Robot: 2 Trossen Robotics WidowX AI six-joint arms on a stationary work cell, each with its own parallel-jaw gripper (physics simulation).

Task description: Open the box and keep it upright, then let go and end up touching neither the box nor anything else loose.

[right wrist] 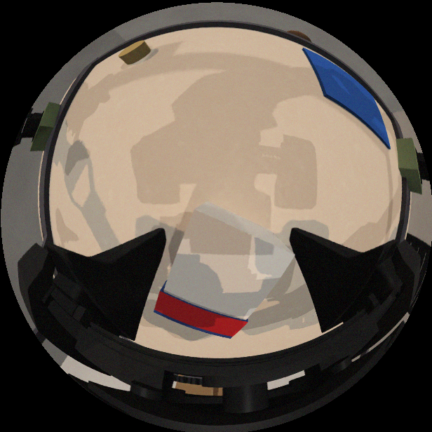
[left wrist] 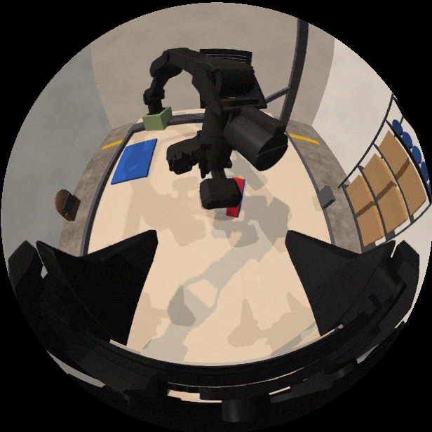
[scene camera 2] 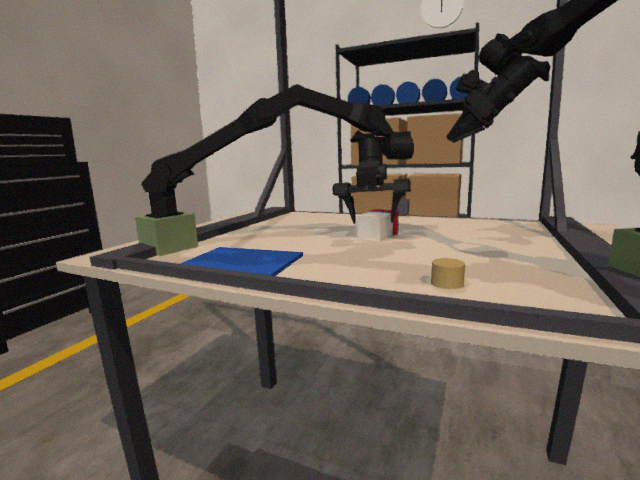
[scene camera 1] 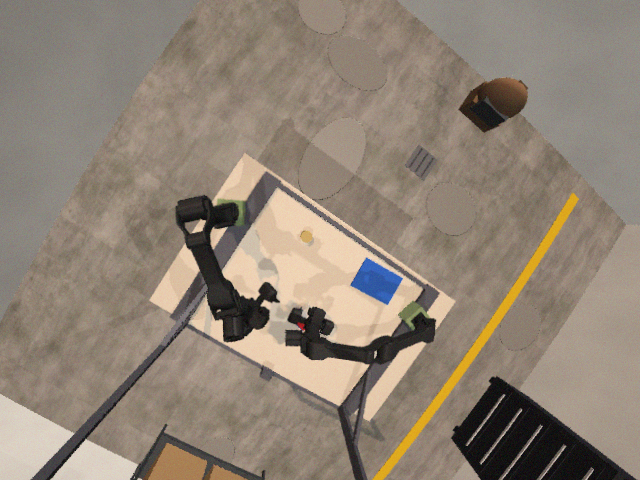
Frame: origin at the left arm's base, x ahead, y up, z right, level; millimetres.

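Seen in the pictures: left gripper, fingertip midpoint: (scene camera 2: 449, 140) (scene camera 1: 271, 311); right gripper, fingertip midpoint: (scene camera 2: 372, 223); left arm's base, origin of the base link: (scene camera 1: 229, 212); right arm's base, origin of the base link: (scene camera 2: 164, 215) (scene camera 1: 419, 321).
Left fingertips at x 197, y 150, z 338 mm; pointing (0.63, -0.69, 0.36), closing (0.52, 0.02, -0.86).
Offsets run from my left fingertips to a thing's top centre.
A small white box with a red side edged in blue (scene camera 1: 301, 326) (scene camera 2: 374, 226) (left wrist: 235, 202) (right wrist: 225, 265) stands on the table, apparently level; whether its lid is open I cannot tell. In the left wrist view the right arm covers most of it. My right gripper (scene camera 2: 373, 221) (right wrist: 229, 234) is open, pointing down, with its fingers low at either side of the box. In the right wrist view the box lies turned between them, one corner very near the finger at the picture's right; contact is unclear. My left gripper (scene camera 2: 452, 138) (left wrist: 223, 237) is open and empty, high above the table.
A flat blue mat @(dx +465, dy -224, dz -71 mm) (scene camera 1: 376, 281) (scene camera 2: 237, 260) (left wrist: 134, 161) (right wrist: 350, 95) lies near the table edge. A short gold cylinder @(dx +118, dy -197, dz -259 mm) (scene camera 1: 306, 236) (scene camera 2: 448, 273) (right wrist: 135, 52) stands apart from the box. A dark raised frame (scene camera 2: 361, 295) borders the table. The two arms are near each other.
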